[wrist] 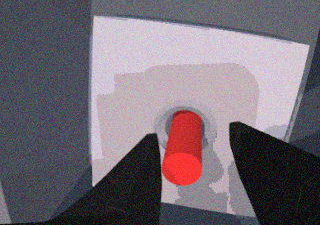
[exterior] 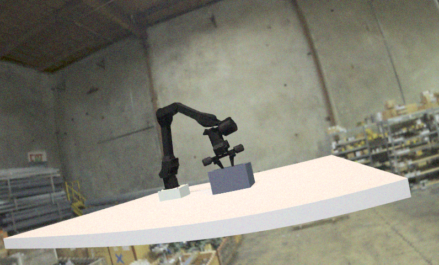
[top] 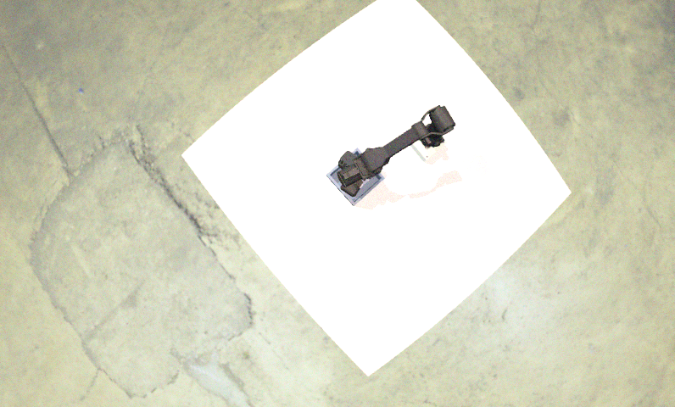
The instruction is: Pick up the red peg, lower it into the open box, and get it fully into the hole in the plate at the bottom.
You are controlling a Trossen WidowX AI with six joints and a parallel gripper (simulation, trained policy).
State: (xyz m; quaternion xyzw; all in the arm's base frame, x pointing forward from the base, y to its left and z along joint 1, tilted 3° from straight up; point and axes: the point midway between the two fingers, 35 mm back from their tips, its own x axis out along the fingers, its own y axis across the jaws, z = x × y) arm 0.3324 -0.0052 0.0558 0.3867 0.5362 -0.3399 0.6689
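Now: gripper tip 1 cm above the red peg. From my gripper tip the other things lie so: pale plate: 2 cm below; grey box: 4 cm below.
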